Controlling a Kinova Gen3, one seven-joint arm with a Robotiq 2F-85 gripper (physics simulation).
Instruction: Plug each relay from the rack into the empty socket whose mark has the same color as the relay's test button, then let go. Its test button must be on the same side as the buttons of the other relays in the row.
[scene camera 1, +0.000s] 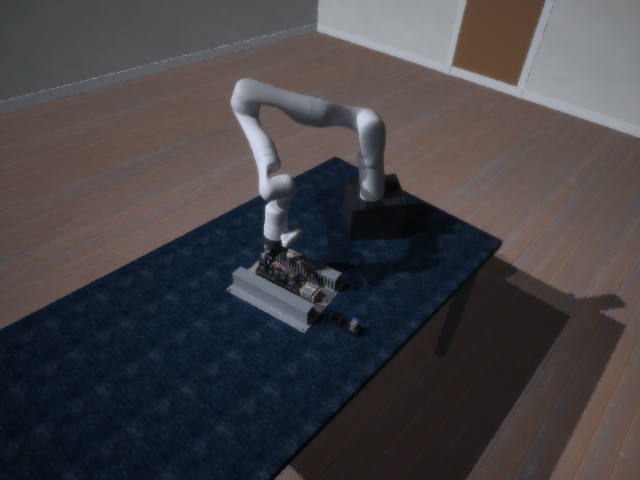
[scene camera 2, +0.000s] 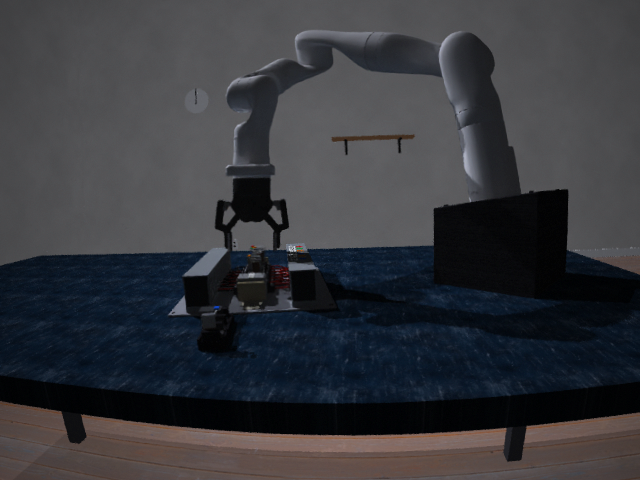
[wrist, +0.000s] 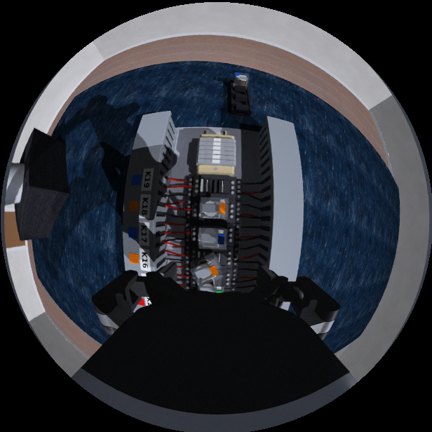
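Pixels of known places: gripper, fingertip midpoint: (scene camera 1: 274, 267) (scene camera 2: 252, 250); arm's base at its link origin: (scene camera 1: 372, 194) (scene camera 2: 493, 199).
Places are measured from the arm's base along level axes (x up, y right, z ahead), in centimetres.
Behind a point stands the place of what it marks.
A clear relay with a blue button (scene camera 1: 354, 324) {x -11.1, y -23.3, z 49.9 cm} (scene camera 2: 210, 320) {x -12.3, y -23.8, z 48.7 cm} (wrist: 241, 80) stands in the end of the black rack (scene camera 1: 339, 320) {x -13.4, y -17.9, z 49.6 cm} (wrist: 240, 104). The empty socket K19 (wrist: 212, 186) has a blue mark (wrist: 136, 180). A relay with an orange button (wrist: 205, 272) sits askew, turned and tilted, in the row near the K16 label, its button toward the right in the wrist view. My gripper (scene camera 1: 265, 264) {x -9.0, y 10.2, z 46.7 cm} (scene camera 2: 252, 245) {x -9.0, y 10.2, z 46.7 cm} (wrist: 216, 274) is open and empty, low over the row, its fingers on either side; whether they touch anything is hidden.
Two seated relays, one orange-buttoned (wrist: 212, 208) and one blue-buttoned (wrist: 212, 238), have buttons on the right in the wrist view. A green button shows partly beyond the askew relay. Grey ducts (wrist: 287, 175) (wrist: 155, 130) flank the row. A terminal block (wrist: 216, 151) stands at its end.
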